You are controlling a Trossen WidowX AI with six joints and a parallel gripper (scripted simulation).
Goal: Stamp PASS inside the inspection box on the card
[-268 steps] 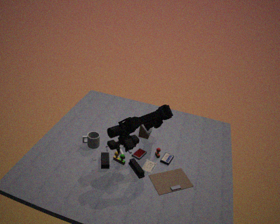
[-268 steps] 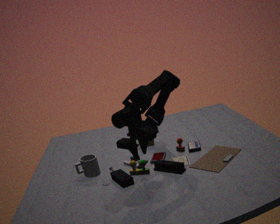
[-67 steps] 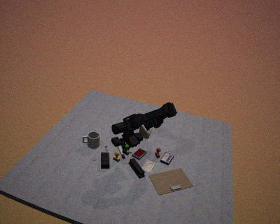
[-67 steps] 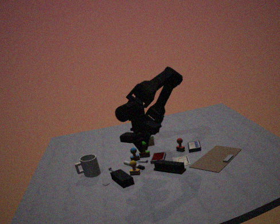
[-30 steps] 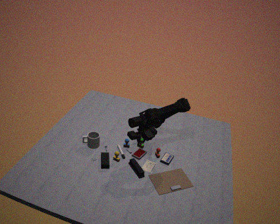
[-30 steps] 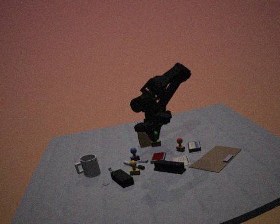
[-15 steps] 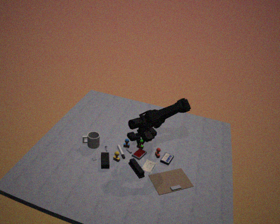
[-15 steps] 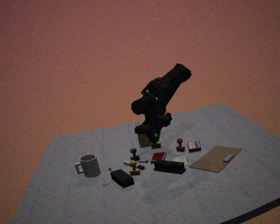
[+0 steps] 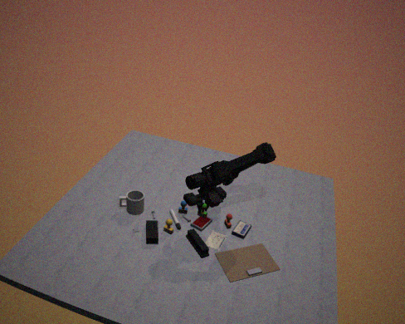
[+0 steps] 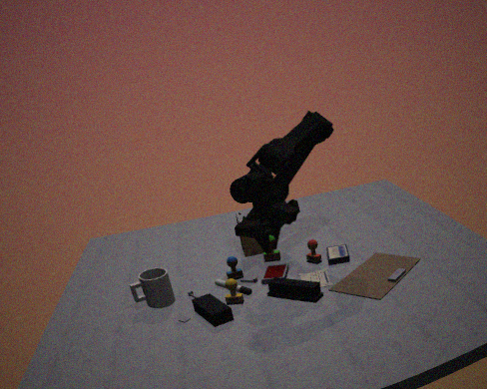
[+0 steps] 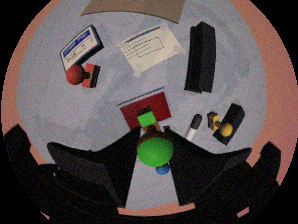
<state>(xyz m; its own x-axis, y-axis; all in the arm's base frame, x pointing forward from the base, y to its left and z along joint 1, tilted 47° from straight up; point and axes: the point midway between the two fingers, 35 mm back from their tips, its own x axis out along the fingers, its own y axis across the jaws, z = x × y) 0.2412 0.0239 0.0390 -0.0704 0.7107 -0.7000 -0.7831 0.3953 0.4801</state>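
Now: gripper tip 7 cm above the red ink pad. From my gripper tip the other things lie so: blue-knobbed stamp 4 cm behind, 11 cm to the right, 6 cm below; white marker 5 cm ahead, 10 cm to the right, 7 cm below; green-knobbed stamp right at my gripper tip.
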